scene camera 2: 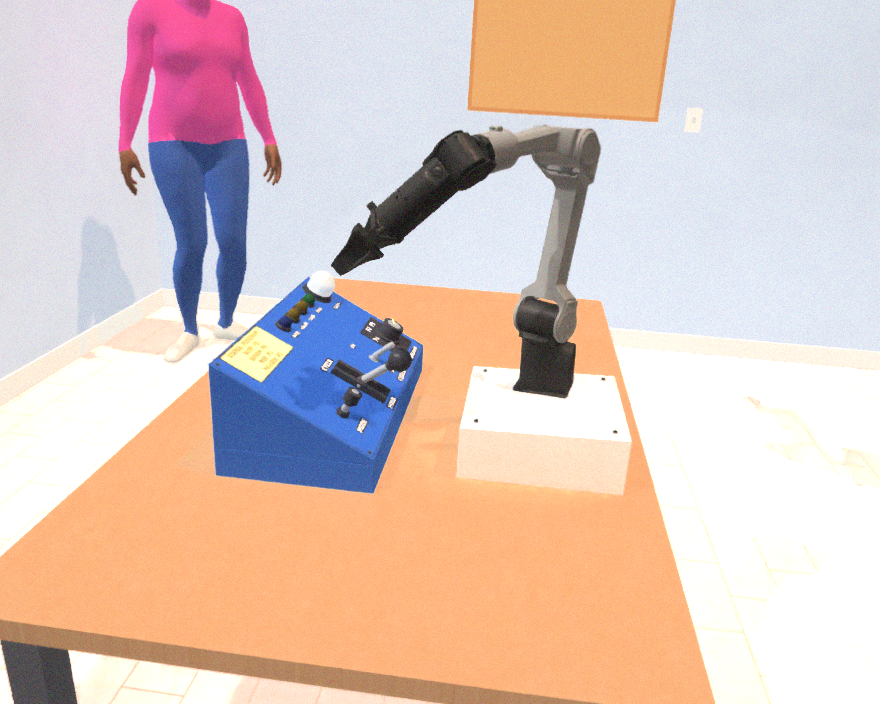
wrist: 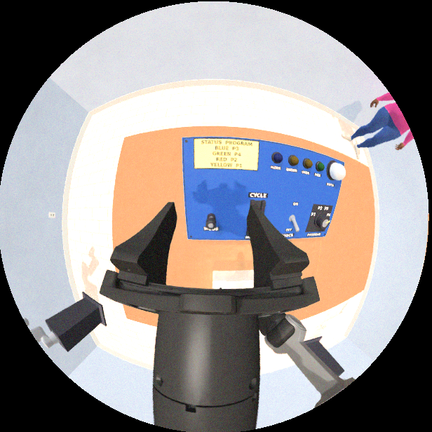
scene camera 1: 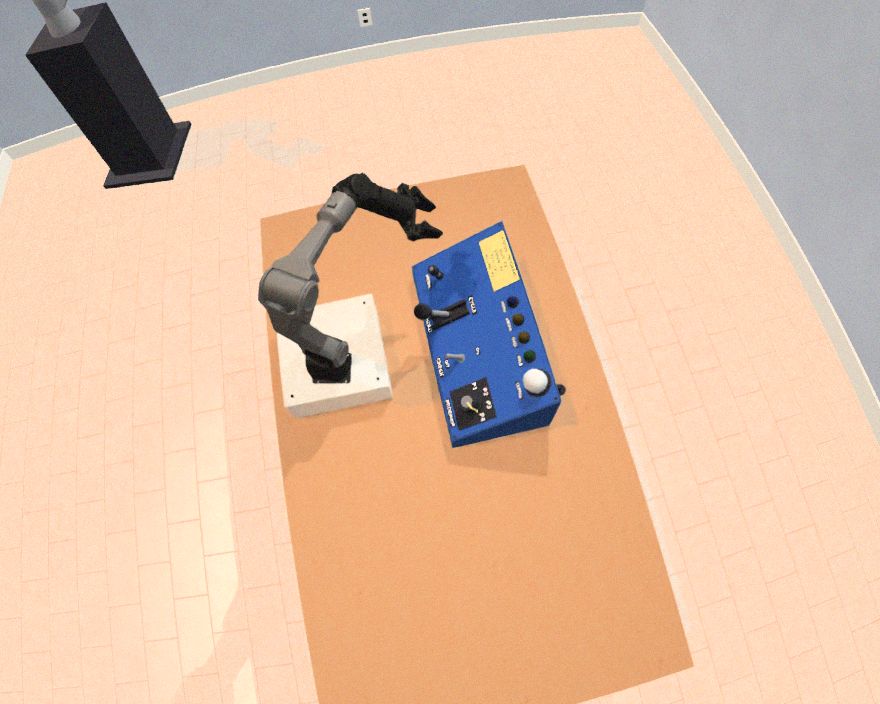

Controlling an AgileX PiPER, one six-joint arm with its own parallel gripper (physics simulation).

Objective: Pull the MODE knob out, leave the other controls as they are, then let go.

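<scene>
The MODE knob (scene camera 1: 435,272) (scene camera 2: 348,401) (wrist: 211,221) is a small black knob on a short stem, at the near corner of the sloped blue panel (scene camera 1: 456,268) (scene camera 2: 293,433) (wrist: 200,185), by the MODE label. My gripper (scene camera 1: 433,220) (scene camera 2: 338,268) (wrist: 211,210) is open and empty. It hangs above the panel's end, apart from the knob. In the wrist view the knob shows between the two fingertips, farther off. How far the knob stands out from the panel is hard to tell.
The CYCLE lever (scene camera 1: 422,311) (scene camera 2: 397,358) stands beside the knob. The CHECK toggle (scene camera 1: 455,357) (wrist: 293,223), PROGRAM dial (scene camera 1: 467,403) (wrist: 321,220), lamps and white STATUS dome (scene camera 1: 535,380) (scene camera 2: 320,284) (wrist: 336,171) sit farther along. A person (scene camera 2: 196,146) (wrist: 382,125) stands behind the table.
</scene>
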